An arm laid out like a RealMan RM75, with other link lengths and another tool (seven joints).
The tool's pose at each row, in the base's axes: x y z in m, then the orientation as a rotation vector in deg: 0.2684, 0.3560, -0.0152, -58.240, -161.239, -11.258; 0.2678, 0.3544, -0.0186, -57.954, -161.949, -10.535; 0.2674, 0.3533, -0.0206, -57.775, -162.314, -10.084; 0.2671, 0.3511, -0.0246, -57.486, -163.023, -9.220; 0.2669, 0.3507, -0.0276, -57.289, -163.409, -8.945; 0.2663, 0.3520, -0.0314, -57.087, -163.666, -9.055
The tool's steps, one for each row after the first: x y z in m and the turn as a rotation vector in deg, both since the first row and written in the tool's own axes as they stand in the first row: -0.0011, -0.0019, 0.0031, 0.324, -0.652, -0.335; -0.0019, -0.0031, 0.0049, 0.545, -0.992, -0.522; -0.0037, -0.0053, 0.0085, 0.952, -1.672, -0.850; -0.0044, -0.0059, 0.0114, 1.054, -1.997, -1.062; -0.0038, -0.0056, 0.0154, 0.947, -2.137, -1.259
